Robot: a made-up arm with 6 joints.
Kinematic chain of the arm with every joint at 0, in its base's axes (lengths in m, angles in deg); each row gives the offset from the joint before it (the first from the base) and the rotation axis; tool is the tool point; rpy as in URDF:
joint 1: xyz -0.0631 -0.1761 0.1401 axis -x
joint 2: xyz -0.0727 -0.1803 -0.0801 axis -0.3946 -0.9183 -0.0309
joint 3: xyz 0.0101 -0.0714 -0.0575 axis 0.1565 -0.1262 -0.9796
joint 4: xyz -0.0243 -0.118 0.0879 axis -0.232 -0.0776 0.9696
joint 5: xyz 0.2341 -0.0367 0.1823 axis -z
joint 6: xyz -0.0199 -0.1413 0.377 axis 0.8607 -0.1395 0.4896
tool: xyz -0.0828 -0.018 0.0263 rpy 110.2 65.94 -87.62
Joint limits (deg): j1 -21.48..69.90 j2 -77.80..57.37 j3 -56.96..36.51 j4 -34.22..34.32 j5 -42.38..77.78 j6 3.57..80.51
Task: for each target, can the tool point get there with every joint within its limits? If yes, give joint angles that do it. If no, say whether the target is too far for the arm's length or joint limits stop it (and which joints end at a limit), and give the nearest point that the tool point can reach.
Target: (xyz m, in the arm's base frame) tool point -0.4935 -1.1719 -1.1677
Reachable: no: too far | nearest point 0.1247 -0.9425 -0.4320 | short by 0.988 m
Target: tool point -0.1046 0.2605 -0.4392
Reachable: no: joint limits stop it (at a limit: joint 1, joint 2, joint 3, joint 4, joint 5, joint 6) | nearest point -0.3084 0.2252 -0.0166 | short by 0.470 m
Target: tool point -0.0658 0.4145 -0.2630
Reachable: no: joint limits stop it (at a limit: joint 1, joint 3, joint 4, joint 5) | nearest point -0.2124 0.2881 0.0525 | short by 0.370 m
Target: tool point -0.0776 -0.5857 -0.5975
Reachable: no: joint limits stop it (at a limit: joint 1, joint 2, joint 4, joint 5, joint 6) | nearest point 0.2477 -0.7581 -0.5439 | short by 0.372 m
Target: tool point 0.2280 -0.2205 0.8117
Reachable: yes | joints 62.84 -37.68 -5.28 1.20 36.30 47.22
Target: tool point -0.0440 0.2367 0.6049
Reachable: yes | joints 54.12 31.26 -42.79 7.30 -13.81 71.64
